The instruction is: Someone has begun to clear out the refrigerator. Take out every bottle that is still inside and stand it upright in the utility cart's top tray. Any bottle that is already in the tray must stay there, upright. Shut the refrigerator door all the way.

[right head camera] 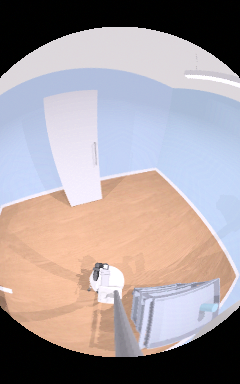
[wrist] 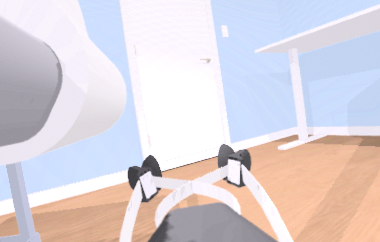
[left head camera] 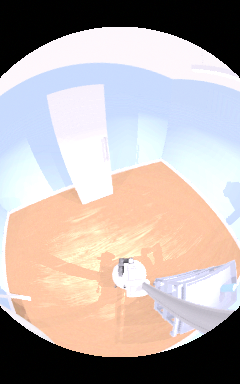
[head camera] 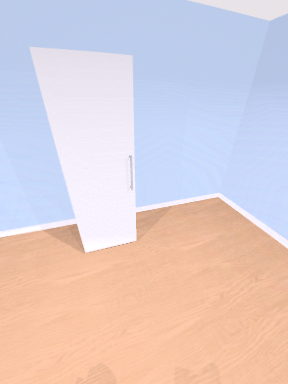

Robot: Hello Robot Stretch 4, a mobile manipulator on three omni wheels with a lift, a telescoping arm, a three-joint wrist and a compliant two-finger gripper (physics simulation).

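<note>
The white refrigerator (head camera: 100, 150) (left head camera: 82, 145) (right head camera: 77, 150) stands against the blue wall, left of centre. Its door looks shut, and its handle (head camera: 131, 172) (right head camera: 95, 153) is on the right side. The inside is hidden. The grey utility cart (left head camera: 200, 290) (right head camera: 170, 320) is at the lower right in the left and right head views. A light blue bottle (left head camera: 228, 288) (right head camera: 208, 307) is at the far right of its top tray and appears upright. My gripper (wrist: 188, 163) is open and empty in the wrist view, facing a room door, away from the refrigerator.
In the wrist view, a white room door (wrist: 177, 95) is ahead and a white table (wrist: 325, 35) stands to the right. A grey post (wrist: 21, 200) is at the lower left. The wood floor (head camera: 165, 300) stretches between me and the refrigerator.
</note>
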